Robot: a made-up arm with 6 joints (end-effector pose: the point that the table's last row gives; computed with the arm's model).
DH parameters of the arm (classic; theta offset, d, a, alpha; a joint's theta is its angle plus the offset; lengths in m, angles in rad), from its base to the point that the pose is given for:
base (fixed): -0.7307 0 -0.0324 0
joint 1: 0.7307 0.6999 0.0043 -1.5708
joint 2: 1.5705 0 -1.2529 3.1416
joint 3: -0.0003 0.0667 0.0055 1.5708
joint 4: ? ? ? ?
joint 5: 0 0.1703 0.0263 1.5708
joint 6: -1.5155 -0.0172 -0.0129 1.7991
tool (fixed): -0.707 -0.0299 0 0
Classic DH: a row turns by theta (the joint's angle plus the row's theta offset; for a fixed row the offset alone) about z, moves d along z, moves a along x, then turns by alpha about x.
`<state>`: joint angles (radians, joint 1 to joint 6).
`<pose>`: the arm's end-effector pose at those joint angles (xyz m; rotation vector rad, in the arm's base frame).
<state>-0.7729 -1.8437 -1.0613 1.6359 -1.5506 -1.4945</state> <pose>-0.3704 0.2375 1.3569 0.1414 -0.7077 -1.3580</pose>
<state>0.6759 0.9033 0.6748 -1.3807 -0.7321 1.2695</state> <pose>1.7434 1.3564 0.9737 0.1340 0.7170 2.2078</pose>
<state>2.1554 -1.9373 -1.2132 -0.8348 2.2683 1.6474</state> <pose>0.1823 0.0649 1.0056 0.8466 -0.2937 0.5301</pose>
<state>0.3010 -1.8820 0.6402 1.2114 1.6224 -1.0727</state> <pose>-2.2590 -0.8034 0.9989 2.5587 1.6700 -0.1402</pose>
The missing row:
joint 4: 0 -1.314 0.0186 -1.5708
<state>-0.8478 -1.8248 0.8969 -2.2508 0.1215 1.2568</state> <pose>-1.5205 1.8535 1.0518 -1.5114 -1.6733 1.1889</pose>
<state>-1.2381 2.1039 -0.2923 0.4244 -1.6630 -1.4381</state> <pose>-0.1647 -0.2093 -0.8200 -1.0707 -1.6918 1.2295</pose>
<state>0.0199 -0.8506 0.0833 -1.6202 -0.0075 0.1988</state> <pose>-0.0204 0.0342 2.4763 0.8932 -1.1030 1.5103</pose>
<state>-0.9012 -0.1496 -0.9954 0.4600 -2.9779 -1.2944</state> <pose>0.2886 -0.6738 1.0245 -0.9117 -1.4350 1.9183</pose>
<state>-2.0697 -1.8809 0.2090 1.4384 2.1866 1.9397</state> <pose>0.8434 1.8239 1.3638 0.9341 0.1846 0.0261</pose>
